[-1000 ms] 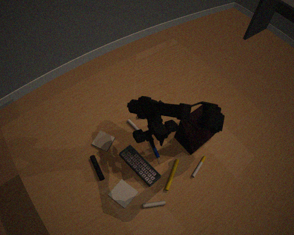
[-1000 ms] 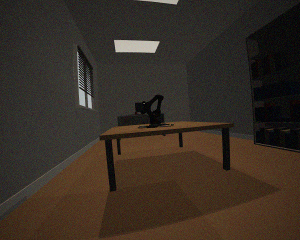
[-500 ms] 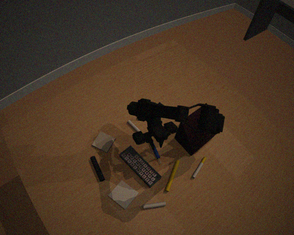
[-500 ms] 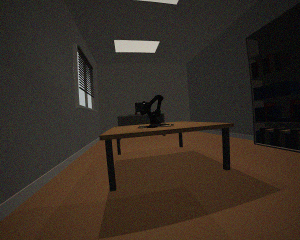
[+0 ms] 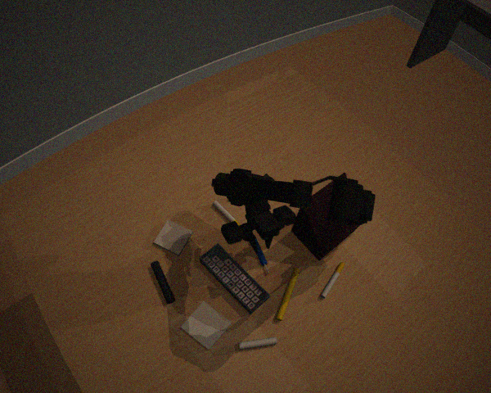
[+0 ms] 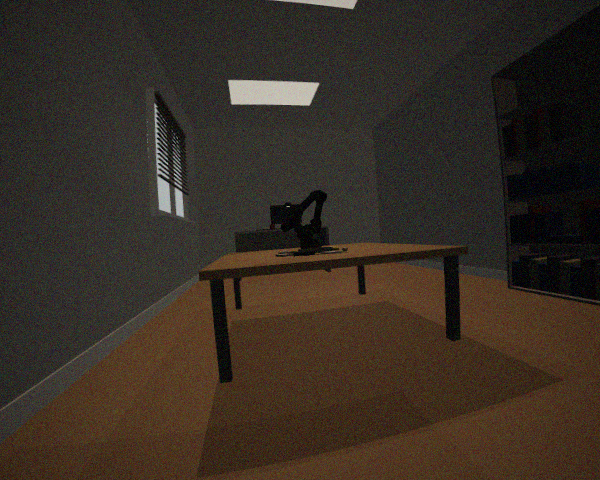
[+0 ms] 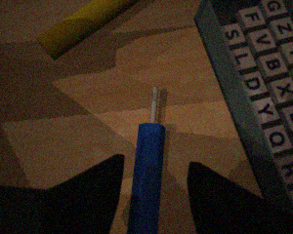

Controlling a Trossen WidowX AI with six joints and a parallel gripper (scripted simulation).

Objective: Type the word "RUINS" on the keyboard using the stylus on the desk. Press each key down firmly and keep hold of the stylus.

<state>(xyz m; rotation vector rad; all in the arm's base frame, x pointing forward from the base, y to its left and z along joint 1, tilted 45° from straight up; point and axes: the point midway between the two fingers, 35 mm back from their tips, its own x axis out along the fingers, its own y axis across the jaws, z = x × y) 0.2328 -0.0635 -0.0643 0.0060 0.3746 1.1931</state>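
My gripper tip is now 4 cm above the blue stylus and 1 cm to the right of it. Round my gripper tip: black cylinder: 25 cm ahead, 13 cm to the right, 3 cm below.
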